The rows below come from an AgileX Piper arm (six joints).
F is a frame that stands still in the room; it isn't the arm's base.
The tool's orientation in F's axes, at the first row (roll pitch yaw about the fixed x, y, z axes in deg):
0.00, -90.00, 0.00
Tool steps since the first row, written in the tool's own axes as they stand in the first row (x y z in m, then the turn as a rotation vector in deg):
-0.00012, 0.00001, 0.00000, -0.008, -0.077, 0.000
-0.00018, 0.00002, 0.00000, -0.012, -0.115, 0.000
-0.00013, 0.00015, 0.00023, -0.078, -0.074, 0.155
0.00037, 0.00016, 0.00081, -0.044, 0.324, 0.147
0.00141, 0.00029, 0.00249, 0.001, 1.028, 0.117
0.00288, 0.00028, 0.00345, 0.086, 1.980, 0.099
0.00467, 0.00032, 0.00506, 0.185, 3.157, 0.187
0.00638, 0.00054, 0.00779, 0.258, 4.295, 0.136
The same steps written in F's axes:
0.00000, 0.00001, -0.00012, 0.000, -0.077, -0.008
0.00000, 0.00002, -0.00018, 0.000, -0.115, -0.012
-0.00023, 0.00015, -0.00013, -0.155, -0.074, -0.078
-0.00081, 0.00016, 0.00037, -0.147, 0.324, -0.044
-0.00249, 0.00029, 0.00141, -0.117, 1.028, 0.001
-0.00345, 0.00028, 0.00288, -0.099, 1.980, 0.086
-0.00506, 0.00032, 0.00467, -0.187, 3.157, 0.185
-0.00779, 0.00054, 0.00638, -0.136, 4.295, 0.258

